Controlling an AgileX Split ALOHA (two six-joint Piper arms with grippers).
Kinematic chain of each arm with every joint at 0, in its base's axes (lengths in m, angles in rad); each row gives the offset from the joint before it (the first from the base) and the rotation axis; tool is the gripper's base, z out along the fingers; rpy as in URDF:
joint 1: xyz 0 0 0.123 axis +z
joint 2: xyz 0 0 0 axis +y
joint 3: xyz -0.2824 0 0.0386 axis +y
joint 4: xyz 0.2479 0 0.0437 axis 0.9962 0 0.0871
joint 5: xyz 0 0 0 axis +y
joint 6: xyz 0.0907 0 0.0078 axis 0.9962 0 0.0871
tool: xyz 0 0 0 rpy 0 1.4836 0
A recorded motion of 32 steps. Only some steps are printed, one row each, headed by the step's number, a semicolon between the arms.
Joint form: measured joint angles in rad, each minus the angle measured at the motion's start. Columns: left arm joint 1, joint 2, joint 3, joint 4, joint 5, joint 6; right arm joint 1, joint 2, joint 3, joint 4, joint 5, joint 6.
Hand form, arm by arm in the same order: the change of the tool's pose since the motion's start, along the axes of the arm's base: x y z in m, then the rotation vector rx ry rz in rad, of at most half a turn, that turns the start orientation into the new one. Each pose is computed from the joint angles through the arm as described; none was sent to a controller.
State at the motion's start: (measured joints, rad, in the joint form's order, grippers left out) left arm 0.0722 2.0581 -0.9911 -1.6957 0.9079 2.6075; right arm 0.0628 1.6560 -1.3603 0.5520 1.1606 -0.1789
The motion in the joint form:
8: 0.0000 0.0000 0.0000 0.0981 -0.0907 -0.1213; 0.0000 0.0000 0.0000 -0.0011 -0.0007 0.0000
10: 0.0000 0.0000 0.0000 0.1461 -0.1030 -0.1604; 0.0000 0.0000 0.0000 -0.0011 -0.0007 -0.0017
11: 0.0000 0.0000 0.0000 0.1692 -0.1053 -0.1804; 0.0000 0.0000 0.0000 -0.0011 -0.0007 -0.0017
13: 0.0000 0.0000 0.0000 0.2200 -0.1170 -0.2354; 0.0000 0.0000 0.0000 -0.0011 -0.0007 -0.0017
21: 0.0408 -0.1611 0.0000 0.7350 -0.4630 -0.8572; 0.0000 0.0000 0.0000 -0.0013 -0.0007 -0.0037
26: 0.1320 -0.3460 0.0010 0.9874 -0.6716 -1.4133; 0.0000 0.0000 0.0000 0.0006 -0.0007 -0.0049
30: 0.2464 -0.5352 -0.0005 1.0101 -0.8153 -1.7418; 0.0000 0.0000 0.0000 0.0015 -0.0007 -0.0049
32: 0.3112 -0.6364 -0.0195 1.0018 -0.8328 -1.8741; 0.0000 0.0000 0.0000 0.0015 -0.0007 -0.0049
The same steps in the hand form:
8: -0.0028 0.0046 -0.0092 0.0725 0.1042 0.0306; 0.0001 -0.0001 0.0000 -0.0011 -0.0007 -0.0001
10: -0.0050 0.0052 -0.0116 0.0933 0.1334 0.0199; 0.0001 -0.0001 0.0000 -0.0014 -0.0015 0.0013
11: -0.0062 0.0053 -0.0126 0.1002 0.1479 0.0135; 0.0001 -0.0001 0.0000 -0.0014 -0.0015 0.0013
13: -0.0085 0.0062 -0.0151 0.1167 0.1873 0.0105; 0.0001 -0.0001 0.0000 -0.0014 -0.0015 0.0013
21: -0.0116 0.0528 0.0177 0.4159 0.2956 0.3499; 0.0001 -0.0001 0.0000 -0.0020 -0.0025 0.0030
26: -0.0171 0.1031 0.0835 0.3124 0.2132 0.8515; 0.0001 0.0000 0.0000 -0.0004 -0.0030 0.0037
30: -0.0426 0.1462 0.1571 0.0272 0.0364 1.2464; 0.0001 0.0001 0.0001 0.0005 -0.0029 0.0035
32: -0.0637 0.1625 0.1980 -0.1398 -0.0575 1.3783; 0.0001 0.0001 0.0001 0.0005 -0.0029 0.0035

